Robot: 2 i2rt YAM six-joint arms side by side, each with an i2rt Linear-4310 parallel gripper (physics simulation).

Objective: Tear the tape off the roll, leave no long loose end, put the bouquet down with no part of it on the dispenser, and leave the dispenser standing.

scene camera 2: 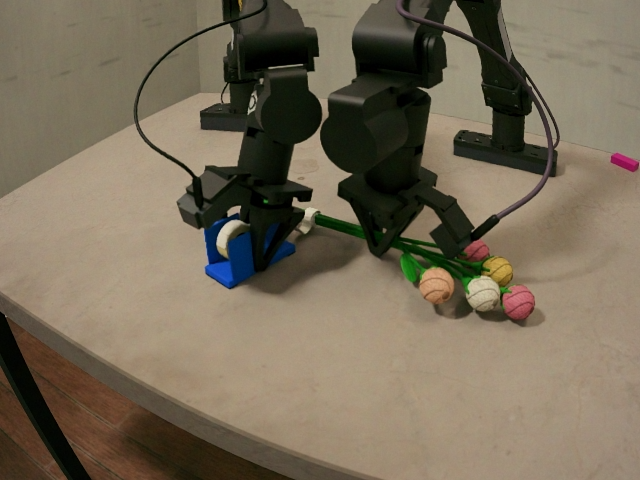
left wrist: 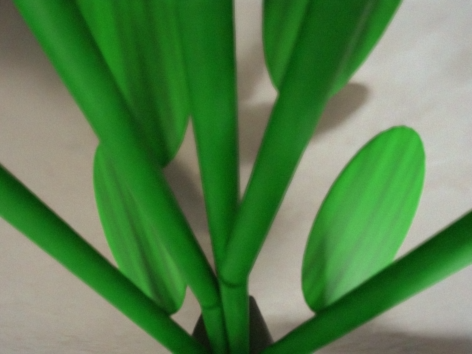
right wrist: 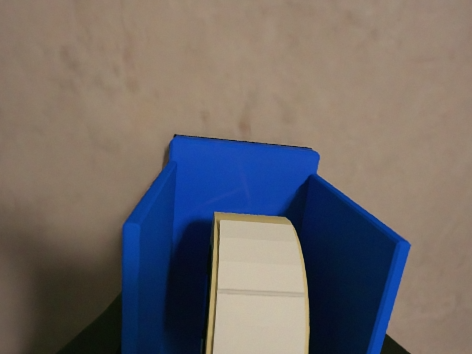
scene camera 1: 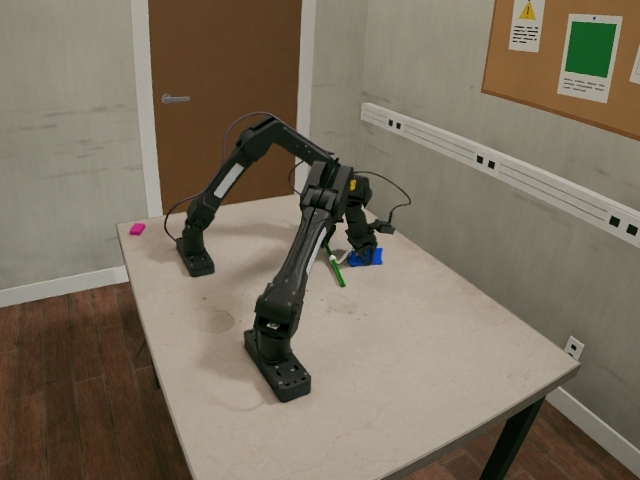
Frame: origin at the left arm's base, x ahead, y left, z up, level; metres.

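Seen in the pictures: left gripper, fingertip midpoint: (scene camera 2: 378, 252) (left wrist: 232, 308) (scene camera 1: 323, 247); right gripper, fingertip midpoint: (scene camera 2: 245, 263) (right wrist: 231, 264) (scene camera 1: 367, 260); left arm's base, origin of the base link: (scene camera 2: 507, 149) (scene camera 1: 194, 253); right arm's base, origin of the base link: (scene camera 2: 246, 113) (scene camera 1: 275, 357).
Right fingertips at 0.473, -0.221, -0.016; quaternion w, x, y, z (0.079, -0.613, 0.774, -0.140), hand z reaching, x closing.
Note:
Offsets run from my right fingertips to a thing's middle, as dx, dy, dz. "spot": to the spot under its first point. Level surfaces: height alone.
The blue dispenser {-0.008, +0.003, +0.026} (scene camera 1: 375, 256) (scene camera 2: 241, 258) (right wrist: 240, 170) stands upright with the white tape roll (scene camera 2: 225, 240) (right wrist: 260, 265) between its walls. The bouquet (scene camera 1: 337, 271) (scene camera 2: 341, 225) (left wrist: 215, 150) lies beside it, blooms at the right in scene camera 2. White tape {spot: -0.108, +0.028, +0.022} (scene camera 1: 332, 257) (scene camera 2: 309, 220) wraps its stems; a strip curves toward the dispenser, and whether it joins the roll is hidden. My left gripper (scene camera 2: 380, 251) (left wrist: 232, 308) is shut on the stems; part of its grip is hidden. My right gripper (scene camera 2: 253, 248) is shut across the dispenser, one finger outside each wall.
A pink block {-0.607, +0.480, +0.004} (scene camera 1: 136, 228) (scene camera 2: 624, 161) lies at the far left table edge in scene camera 1, far right in scene camera 2. The two grippers are close together over the table {dz -0.004} (scene camera 1: 413, 335) (scene camera 2: 310, 361). The wall runs along the table's right side in scene camera 1.

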